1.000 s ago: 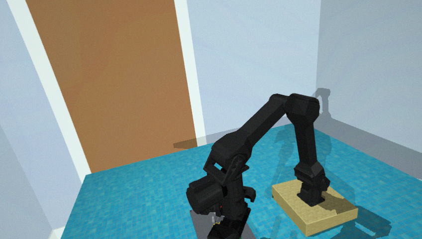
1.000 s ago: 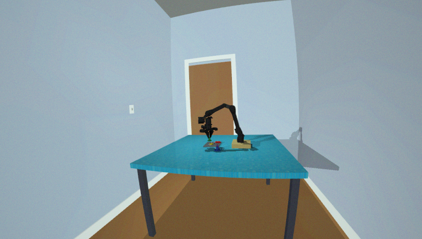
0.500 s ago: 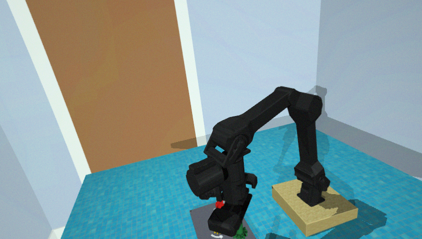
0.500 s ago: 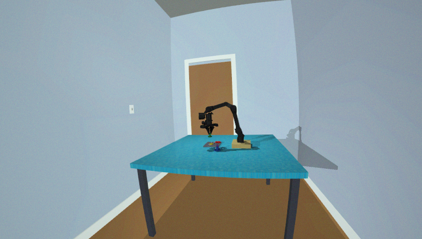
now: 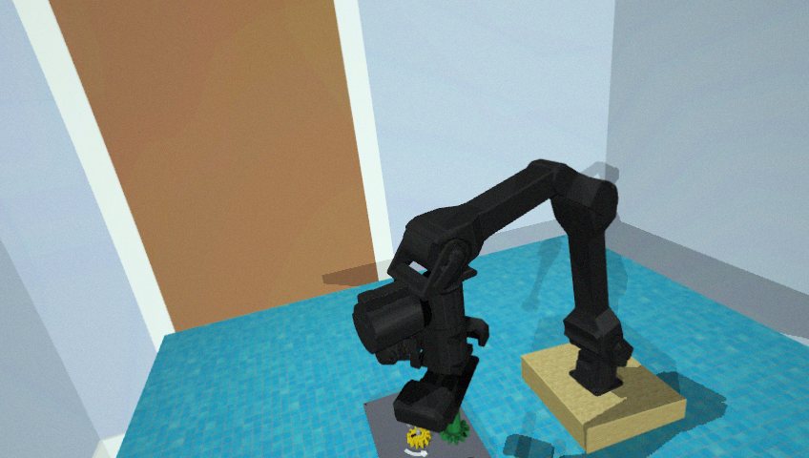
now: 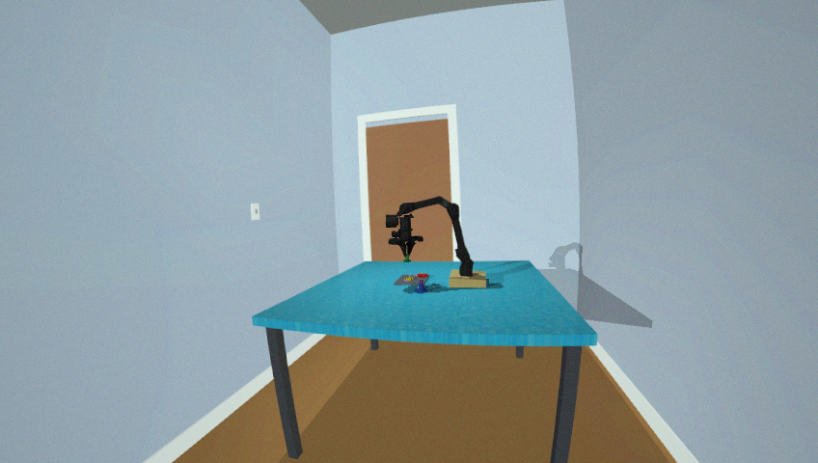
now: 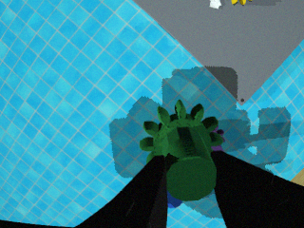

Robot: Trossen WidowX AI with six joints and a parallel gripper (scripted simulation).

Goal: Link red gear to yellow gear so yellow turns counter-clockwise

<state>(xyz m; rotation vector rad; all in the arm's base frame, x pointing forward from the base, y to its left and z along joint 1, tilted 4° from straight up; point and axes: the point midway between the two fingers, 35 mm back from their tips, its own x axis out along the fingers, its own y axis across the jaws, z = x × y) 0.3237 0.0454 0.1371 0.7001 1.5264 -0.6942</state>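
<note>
Right now my gripper tip is 60 mm past the red gear, 220 mm to the left of it and 150 mm above it. Also, from my gripper tip: purple gear: 70 mm behind, 20 mm to the left, 150 mm below; green gear: 10 mm below; blue gear: 80 mm behind, 90 mm to the left, 150 mm below.
</note>
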